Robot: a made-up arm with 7 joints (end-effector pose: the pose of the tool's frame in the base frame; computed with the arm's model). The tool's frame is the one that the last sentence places. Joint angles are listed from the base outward.
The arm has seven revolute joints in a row. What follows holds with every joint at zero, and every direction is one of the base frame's. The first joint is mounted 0.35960 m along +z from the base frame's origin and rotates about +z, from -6.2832 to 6.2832 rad. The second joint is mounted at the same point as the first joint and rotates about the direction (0, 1, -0.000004), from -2.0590 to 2.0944 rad. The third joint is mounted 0.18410 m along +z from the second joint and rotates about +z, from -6.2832 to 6.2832 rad. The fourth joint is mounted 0.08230 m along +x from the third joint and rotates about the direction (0, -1, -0.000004), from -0.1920 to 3.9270 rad. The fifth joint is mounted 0.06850 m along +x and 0.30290 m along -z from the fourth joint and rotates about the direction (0, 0.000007, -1), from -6.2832 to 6.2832 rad. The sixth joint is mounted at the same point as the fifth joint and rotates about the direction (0, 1, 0.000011), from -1.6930 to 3.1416 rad. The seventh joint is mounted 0.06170 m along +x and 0.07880 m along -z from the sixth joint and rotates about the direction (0, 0.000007, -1), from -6.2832 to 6.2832 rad. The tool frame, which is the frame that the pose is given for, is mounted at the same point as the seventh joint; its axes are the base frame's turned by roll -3.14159, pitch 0.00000 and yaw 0.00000 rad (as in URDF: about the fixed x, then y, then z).
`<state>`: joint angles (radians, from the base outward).
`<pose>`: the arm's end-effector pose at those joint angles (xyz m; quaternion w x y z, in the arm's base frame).
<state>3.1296 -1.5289 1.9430 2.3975 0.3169 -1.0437 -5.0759</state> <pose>0.5059 -0.1649 0.3520 0.1340 -0.5544 0.0073 -0.8214</pose>
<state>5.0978 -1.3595 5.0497 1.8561 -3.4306 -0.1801 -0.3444</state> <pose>-0.4841 0.0760 0.5413 0.4185 0.5791 -0.1260 -0.6882</pose>
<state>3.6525 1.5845 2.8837 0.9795 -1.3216 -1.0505 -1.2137</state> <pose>-0.0910 -0.0538 0.7440 0.6954 -0.3455 0.1248 0.6177</pose>
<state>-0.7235 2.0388 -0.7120 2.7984 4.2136 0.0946 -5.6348</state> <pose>0.2712 -0.3420 -0.0385 0.4563 0.7147 0.5279 -0.0483</pose>
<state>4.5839 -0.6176 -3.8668 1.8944 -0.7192 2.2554 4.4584</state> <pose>0.3367 0.3076 0.4476 0.2641 0.3496 0.7051 -0.5575</pose>
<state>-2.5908 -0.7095 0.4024 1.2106 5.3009 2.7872 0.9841</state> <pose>-0.1142 -0.1426 0.6597 0.1452 -0.4169 -0.7181 -0.5379</pose>
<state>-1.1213 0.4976 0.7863 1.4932 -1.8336 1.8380 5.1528</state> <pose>0.4093 -0.2929 0.4040 0.3552 0.6137 0.3476 -0.6135</pose>
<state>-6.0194 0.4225 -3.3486 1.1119 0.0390 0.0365 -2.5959</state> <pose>-0.3914 -0.0006 0.6700 0.2491 0.7036 -0.2125 -0.6307</pose>
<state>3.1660 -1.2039 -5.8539 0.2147 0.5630 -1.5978 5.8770</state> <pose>-0.1100 -0.0751 0.5920 0.9826 -0.0574 -0.0892 -0.1522</pose>
